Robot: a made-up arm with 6 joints.
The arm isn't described. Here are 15 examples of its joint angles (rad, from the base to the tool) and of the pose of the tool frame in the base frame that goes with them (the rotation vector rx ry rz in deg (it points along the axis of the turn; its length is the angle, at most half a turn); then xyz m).
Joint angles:
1: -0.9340 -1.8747 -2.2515 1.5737 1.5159 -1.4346
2: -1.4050 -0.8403 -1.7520 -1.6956 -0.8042 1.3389
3: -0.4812 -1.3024 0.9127 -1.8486 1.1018 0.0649
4: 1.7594 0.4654 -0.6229 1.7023 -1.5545 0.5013
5: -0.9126 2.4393 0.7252 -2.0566 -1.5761 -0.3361
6: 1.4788 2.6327 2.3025 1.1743 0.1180 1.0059
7: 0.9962 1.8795 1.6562 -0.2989 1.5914 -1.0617
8: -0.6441 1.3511 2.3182 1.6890 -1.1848 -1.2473
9: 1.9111 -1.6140 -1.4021 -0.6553 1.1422 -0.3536
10: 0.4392 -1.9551 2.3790 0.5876 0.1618 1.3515
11: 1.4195 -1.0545 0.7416 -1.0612 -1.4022 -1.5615
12: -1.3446 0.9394 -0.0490 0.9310 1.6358 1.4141
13: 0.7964 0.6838 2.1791 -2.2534 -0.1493 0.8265
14: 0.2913 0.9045 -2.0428 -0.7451 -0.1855 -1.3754
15: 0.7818 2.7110 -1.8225 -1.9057 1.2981 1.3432
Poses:
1: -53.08 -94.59 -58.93 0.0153 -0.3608 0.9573
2: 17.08 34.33 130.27 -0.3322 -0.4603 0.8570
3: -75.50 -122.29 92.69 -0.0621 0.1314 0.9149
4: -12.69 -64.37 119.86 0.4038 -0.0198 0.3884
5: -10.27 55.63 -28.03 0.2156 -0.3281 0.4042
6: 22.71 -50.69 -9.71 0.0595 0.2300 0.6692
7: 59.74 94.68 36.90 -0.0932 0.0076 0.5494
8: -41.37 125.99 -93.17 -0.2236 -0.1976 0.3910
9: -67.09 61.04 -132.35 0.2525 0.1042 0.8449
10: -18.12 10.12 7.15 -0.0382 0.1898 0.8024
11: -68.01 82.96 -50.60 0.3201 -0.0140 0.8539
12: -3.46 -78.81 41.74 -0.0104 -0.1470 0.4222
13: -66.53 -44.05 67.35 0.2461 0.2058 0.2205
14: 124.56 38.67 103.32 -0.1693 0.1420 0.5057
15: 4.82 71.90 -73.28 -0.2120 0.0078 0.4664
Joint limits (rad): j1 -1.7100..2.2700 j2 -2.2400..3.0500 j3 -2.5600..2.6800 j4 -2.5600..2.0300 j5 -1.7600..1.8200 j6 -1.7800..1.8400
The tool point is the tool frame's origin. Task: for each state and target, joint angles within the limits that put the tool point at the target. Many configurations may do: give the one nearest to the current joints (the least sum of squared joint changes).
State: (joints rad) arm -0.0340 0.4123 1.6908 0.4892 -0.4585 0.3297
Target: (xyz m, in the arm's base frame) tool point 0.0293 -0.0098 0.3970
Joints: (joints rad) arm 0.0999 0.4778 1.9175 -0.2274 -0.1169 0.3282
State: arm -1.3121 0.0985 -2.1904 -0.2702 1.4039 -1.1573
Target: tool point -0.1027 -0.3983 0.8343
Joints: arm -1.5578 -0.7125 -2.3151 0.3439 1.4829 -0.8322
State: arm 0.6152 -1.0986 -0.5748 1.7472 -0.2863 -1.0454
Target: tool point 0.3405 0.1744 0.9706
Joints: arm 0.8963 -1.3967 -0.3287 2.0300 -0.3259 -1.1562
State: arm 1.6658 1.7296 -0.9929 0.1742 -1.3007 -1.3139
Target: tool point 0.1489 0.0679 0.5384
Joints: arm 1.3558 1.4430 -0.9755 0.2527 -1.6992 -1.3918
